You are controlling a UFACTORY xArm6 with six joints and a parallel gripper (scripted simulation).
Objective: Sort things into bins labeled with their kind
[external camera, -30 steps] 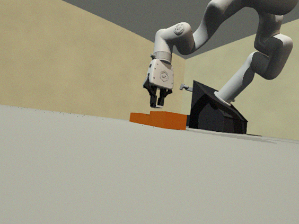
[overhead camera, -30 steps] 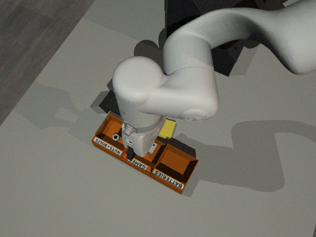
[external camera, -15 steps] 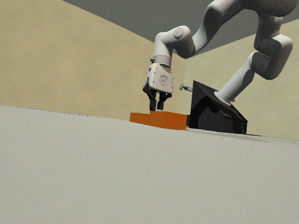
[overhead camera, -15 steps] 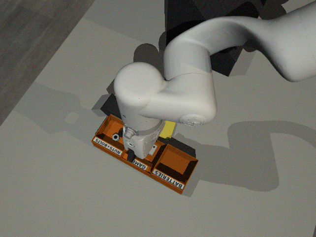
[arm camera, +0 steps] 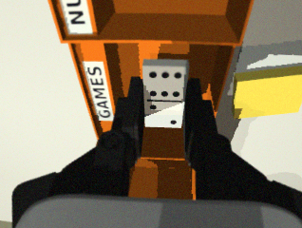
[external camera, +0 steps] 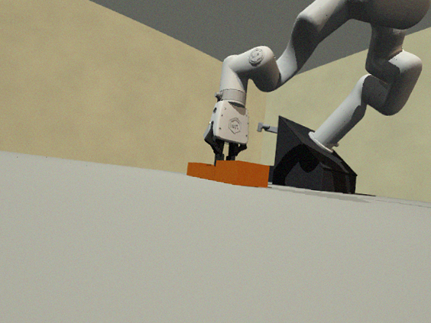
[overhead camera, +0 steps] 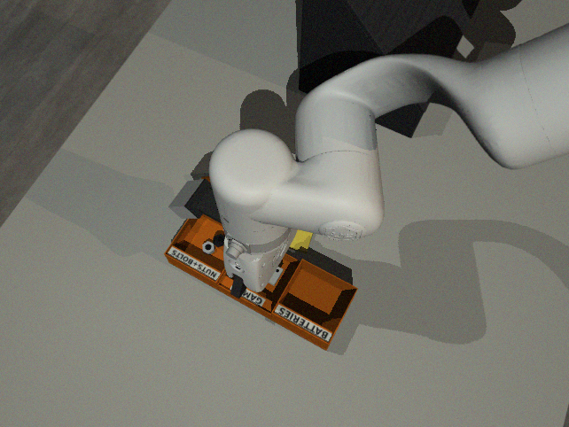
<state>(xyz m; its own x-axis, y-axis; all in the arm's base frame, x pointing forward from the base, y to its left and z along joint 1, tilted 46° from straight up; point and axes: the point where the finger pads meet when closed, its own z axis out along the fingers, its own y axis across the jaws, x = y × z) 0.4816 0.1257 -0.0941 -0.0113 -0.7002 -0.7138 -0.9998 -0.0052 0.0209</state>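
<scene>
Right now my hand is 90 mm past the orange battery, 130 mm to the left of it and 40 mm above it. Round my hand: black hex nut: 10 mm behind, 80 mm to the right, 30 mm below; white domino: 20 mm below; yellow block: 80 mm behind, 20 mm to the left, 40 mm below.
</scene>
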